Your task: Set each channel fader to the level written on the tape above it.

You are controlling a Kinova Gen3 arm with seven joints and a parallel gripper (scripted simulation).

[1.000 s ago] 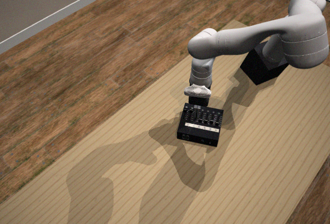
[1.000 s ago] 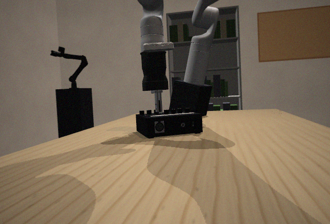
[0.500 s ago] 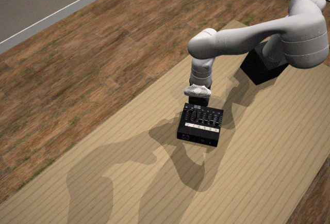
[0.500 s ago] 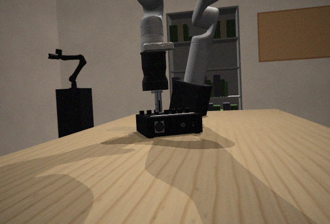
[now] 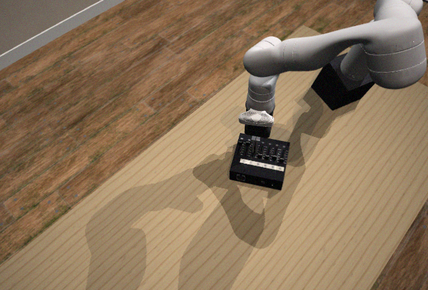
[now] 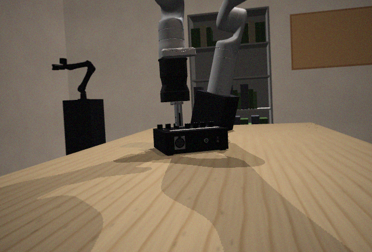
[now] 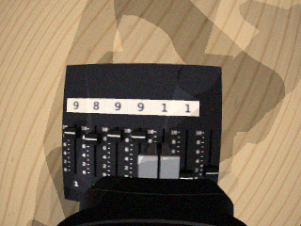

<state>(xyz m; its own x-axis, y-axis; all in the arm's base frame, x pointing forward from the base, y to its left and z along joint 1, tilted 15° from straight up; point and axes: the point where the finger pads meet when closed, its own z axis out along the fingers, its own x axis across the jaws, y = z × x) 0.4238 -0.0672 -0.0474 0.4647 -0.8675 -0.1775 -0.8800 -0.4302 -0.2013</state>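
Now: the master fader cap 5 cm to the right of my hand, 1 cm below it and 1 cm ahead of it.
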